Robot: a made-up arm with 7 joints. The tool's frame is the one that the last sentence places.
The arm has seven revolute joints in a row. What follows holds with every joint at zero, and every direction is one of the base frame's.
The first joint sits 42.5 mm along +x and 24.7 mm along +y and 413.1 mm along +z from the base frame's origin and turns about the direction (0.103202, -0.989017, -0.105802), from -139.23 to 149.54 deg.
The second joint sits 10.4 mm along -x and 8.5 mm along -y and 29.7 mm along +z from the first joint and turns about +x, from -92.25 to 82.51 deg.
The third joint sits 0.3 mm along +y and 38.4 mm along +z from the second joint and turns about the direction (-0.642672, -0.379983, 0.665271), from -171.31 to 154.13 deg.
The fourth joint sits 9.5 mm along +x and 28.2 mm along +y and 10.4 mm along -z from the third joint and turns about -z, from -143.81 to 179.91 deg.
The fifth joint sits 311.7 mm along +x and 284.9 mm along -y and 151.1 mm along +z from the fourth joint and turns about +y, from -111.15 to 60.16 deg.
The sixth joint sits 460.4 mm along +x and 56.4 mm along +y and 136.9 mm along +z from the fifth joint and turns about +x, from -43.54 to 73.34 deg.
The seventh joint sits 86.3 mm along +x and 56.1 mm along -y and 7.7 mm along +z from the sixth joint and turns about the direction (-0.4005, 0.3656, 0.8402), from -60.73 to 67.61 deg.
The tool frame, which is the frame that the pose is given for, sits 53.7 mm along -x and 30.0 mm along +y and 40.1 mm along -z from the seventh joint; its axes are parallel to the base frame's.
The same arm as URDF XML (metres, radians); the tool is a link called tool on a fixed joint. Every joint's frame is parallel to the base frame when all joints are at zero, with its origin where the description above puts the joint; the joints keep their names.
<robot name="arm">
<joint name="tool_joint" type="fixed"><parent link="link7"/><child link="tool"/><origin xyz="-0.0537 0.03 -0.0401"/></joint>
<joint name="joint 7" type="revolute"><parent link="link6"/><child link="link7"/><origin xyz="0.0863 -0.0561 0.0077"/><axis xyz="-0.4005 0.3656 0.8402"/><limit lower="-1.0599" upper="1.18"/></joint>
<joint name="joint 6" type="revolute"><parent link="link5"/><child link="link6"/><origin xyz="0.4604 0.0564 0.1369"/><axis xyz="1 0 0"/><limit lower="-0.7599" upper="1.28"/></joint>
<joint name="joint 5" type="revolute"><parent link="link4"/><child link="link5"/><origin xyz="0.3117 -0.2849 0.1511"/><axis xyz="0 1 0"/><limit lower="-1.9399" upper="1.05"/></joint>
<joint name="joint 4" type="revolute"><parent link="link3"/><child link="link4"/><origin xyz="0.0095 0.0282 -0.0104"/><axis xyz="0 0 -1"/><limit lower="-2.51" upper="3.14"/></joint>
<joint name="joint 3" type="revolute"><parent link="link2"/><child link="link3"/><origin xyz="0 0.0003 0.0384"/><axis xyz="-0.642672 -0.379983 0.665271"/><limit lower="-2.9899" upper="2.6901"/></joint>
<joint name="joint 2" type="revolute"><parent link="link1"/><child link="link2"/><origin xyz="-0.0104 -0.0085 0.0297"/><axis xyz="1 0 0"/><limit lower="-1.6101" upper="1.4401"/></joint>
<joint name="joint 1" type="revolute"><parent link="base_link"/><child link="link1"/><origin xyz="0.0425 0.0247 0.4131"/><axis xyz="0.103202 -0.989017 -0.105802"/><limit lower="-2.43" upper="2.61"/></joint>
<link name="base_link"/>
<link name="link1"/>
<link name="link2"/>
<link name="link3"/>
<link name="link4"/>
<link name="link5"/>
<link name="link6"/>
<link name="link7"/>
<link name="tool"/>
</robot>

